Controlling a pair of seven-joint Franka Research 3 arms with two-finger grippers.
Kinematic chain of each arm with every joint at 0, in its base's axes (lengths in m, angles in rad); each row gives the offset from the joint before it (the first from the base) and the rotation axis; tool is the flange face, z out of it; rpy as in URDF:
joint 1: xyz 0 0 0.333 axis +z
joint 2: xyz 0 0 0 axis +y
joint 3: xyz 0 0 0.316 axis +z
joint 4: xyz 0.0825 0 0 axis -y
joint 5: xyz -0.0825 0 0.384 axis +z
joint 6: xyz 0 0 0 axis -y
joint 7: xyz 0.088 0 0 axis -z
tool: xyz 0 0 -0.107 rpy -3.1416 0 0
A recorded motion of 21 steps. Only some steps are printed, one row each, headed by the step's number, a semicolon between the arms.
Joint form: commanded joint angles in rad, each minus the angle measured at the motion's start. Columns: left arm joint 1, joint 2, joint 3, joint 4, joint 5, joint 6, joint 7; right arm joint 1, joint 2, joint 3, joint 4, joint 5, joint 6, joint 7.
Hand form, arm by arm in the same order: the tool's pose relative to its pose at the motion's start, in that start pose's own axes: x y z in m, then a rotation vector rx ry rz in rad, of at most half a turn. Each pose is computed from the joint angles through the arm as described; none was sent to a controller.
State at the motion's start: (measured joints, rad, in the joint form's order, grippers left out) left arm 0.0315 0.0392 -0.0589 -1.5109 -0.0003 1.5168 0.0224; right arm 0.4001 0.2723 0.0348 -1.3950 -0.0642 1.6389 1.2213
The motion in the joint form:
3: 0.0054 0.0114 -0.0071 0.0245 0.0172 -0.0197 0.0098; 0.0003 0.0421 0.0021 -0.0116 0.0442 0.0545 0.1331
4: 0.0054 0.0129 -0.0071 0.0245 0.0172 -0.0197 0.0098; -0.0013 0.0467 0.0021 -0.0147 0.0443 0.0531 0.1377
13: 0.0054 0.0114 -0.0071 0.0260 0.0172 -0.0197 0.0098; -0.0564 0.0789 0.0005 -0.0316 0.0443 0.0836 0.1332
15: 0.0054 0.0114 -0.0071 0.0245 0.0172 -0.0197 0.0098; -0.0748 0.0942 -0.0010 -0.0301 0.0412 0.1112 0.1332
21: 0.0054 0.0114 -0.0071 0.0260 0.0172 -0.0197 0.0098; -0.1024 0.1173 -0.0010 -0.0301 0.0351 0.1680 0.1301
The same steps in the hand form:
3: 0.0015 -0.0013 -0.0034 0.0160 -0.0070 0.0103; -0.0017 -0.0160 0.0275 0.0138 -0.0441 0.1331
4: 0.0019 -0.0014 -0.0026 0.0159 -0.0085 0.0103; -0.0008 -0.0163 0.0321 0.0050 -0.0470 0.1390
13: 0.0015 -0.0013 -0.0041 0.0160 -0.0055 0.0103; 0.0352 -0.0101 0.0606 -0.0136 -0.0557 0.1900
15: 0.0015 -0.0013 -0.0034 0.0160 -0.0070 0.0103; 0.0494 -0.0101 0.0684 -0.0017 -0.0494 0.2095
21: 0.0015 -0.0013 -0.0041 0.0160 -0.0055 0.0103; 0.0702 -0.0109 0.0799 0.0280 -0.0346 0.2331

